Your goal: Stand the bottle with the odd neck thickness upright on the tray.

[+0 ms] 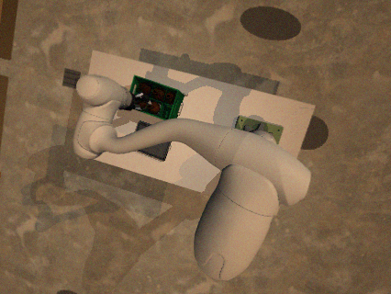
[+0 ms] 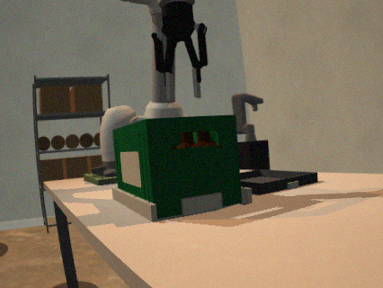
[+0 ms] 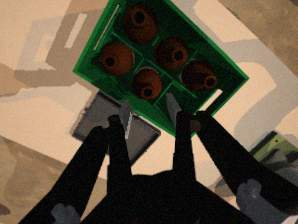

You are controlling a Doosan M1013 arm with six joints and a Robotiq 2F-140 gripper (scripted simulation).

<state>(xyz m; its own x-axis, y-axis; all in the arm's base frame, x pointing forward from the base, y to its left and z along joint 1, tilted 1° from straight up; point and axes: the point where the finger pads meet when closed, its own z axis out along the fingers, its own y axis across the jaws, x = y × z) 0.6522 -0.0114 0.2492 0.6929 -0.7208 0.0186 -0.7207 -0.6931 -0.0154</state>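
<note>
My hand is 5 cm to the left of the green crate and 17 cm above it. Also, from my hand: brown bottle: 1 cm behind, 9 cm to the right, 17 cm below; dark tray: 2 cm behind, 22 cm to the left, 25 cm below.
</note>
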